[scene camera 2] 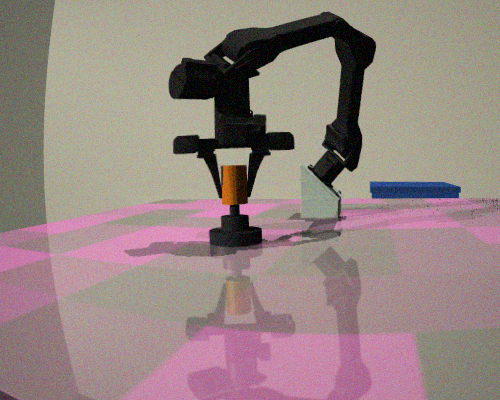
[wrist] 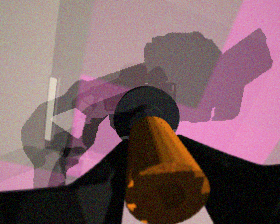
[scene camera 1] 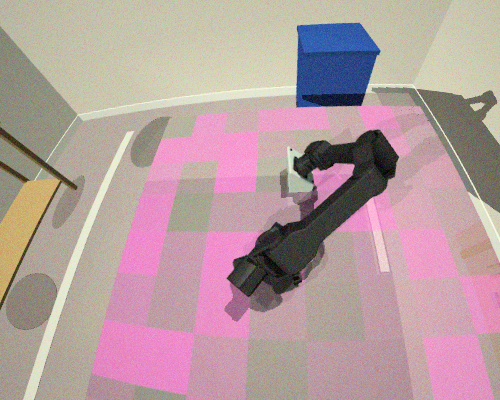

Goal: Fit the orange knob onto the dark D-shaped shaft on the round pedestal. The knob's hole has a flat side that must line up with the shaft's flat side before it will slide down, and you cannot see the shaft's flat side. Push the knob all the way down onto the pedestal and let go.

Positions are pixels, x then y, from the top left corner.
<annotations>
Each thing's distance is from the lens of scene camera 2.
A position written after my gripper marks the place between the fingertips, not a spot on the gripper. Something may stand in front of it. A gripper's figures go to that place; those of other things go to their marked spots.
my gripper (scene camera 2: 234,197): 0.67 m
orange knob (scene camera 2: 233,177): 0.64 m
round pedestal (scene camera 2: 235,231): 0.65 m
</annotations>
